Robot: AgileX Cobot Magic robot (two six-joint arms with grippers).
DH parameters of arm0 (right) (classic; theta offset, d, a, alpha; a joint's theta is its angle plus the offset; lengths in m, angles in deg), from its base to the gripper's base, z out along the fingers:
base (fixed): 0 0 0 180
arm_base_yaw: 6.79 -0.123 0 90
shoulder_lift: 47.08 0 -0.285 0
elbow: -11.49 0 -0.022 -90
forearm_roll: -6.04 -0.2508 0 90
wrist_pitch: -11.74 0 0.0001 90
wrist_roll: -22.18 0.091 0 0
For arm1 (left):
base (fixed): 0 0 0 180
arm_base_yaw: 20.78 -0.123 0 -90
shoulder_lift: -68.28 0 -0.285 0
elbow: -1.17 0 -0.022 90
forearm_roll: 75.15 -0.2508 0 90
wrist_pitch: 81.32 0 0.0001 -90
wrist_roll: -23.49 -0.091 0 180
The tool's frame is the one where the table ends.
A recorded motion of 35 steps. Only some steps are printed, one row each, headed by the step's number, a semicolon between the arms.
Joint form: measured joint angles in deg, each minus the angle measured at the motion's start. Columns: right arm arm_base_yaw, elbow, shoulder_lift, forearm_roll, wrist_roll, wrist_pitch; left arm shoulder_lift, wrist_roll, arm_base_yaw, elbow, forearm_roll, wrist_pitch.
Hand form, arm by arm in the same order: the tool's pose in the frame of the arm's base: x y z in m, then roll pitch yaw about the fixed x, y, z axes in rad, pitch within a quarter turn. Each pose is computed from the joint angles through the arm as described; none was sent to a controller.
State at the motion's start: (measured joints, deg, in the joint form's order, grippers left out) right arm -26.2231 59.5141 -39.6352 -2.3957 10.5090 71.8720; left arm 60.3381 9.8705 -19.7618 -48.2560 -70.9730 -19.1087
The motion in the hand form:
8: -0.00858 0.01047 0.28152 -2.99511 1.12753 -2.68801; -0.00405 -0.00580 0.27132 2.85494 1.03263 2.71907
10: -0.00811 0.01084 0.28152 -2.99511 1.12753 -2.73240; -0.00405 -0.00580 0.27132 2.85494 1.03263 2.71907
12: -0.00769 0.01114 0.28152 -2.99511 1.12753 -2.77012; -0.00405 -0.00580 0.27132 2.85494 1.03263 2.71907
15: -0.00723 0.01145 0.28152 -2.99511 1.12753 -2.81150; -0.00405 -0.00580 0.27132 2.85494 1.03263 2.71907
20: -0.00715 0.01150 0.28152 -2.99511 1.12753 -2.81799; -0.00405 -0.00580 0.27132 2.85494 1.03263 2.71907
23: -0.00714 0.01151 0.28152 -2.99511 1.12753 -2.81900; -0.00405 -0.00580 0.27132 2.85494 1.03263 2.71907
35: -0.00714 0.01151 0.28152 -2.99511 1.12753 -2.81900; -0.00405 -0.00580 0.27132 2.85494 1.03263 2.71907
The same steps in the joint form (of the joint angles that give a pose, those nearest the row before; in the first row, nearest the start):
8: 10.83 0.00 0.00 -0.04 0.00 0.00; 0.00 0.00 0.00 0.00 0.00 0.00
10: 13.38 0.00 0.00 -0.04 0.00 0.00; 0.00 0.00 0.00 0.00 0.00 0.00
12: 15.54 0.00 0.00 -0.04 0.00 0.00; 0.00 0.00 0.00 0.00 0.00 0.00
15: 17.91 0.00 0.00 -0.04 0.00 0.00; 0.00 0.00 0.00 0.00 0.00 0.00
20: 18.28 0.00 0.00 -0.04 0.00 0.00; 0.00 0.00 0.00 0.00 0.00 0.00
23: 18.34 0.00 0.00 -0.04 0.00 0.00; 0.00 0.00 0.00 0.00 0.00 0.00
35: 18.34 0.00 0.00 -0.04 0.00 0.00; 0.00 0.00 0.00 0.00 0.00 0.00

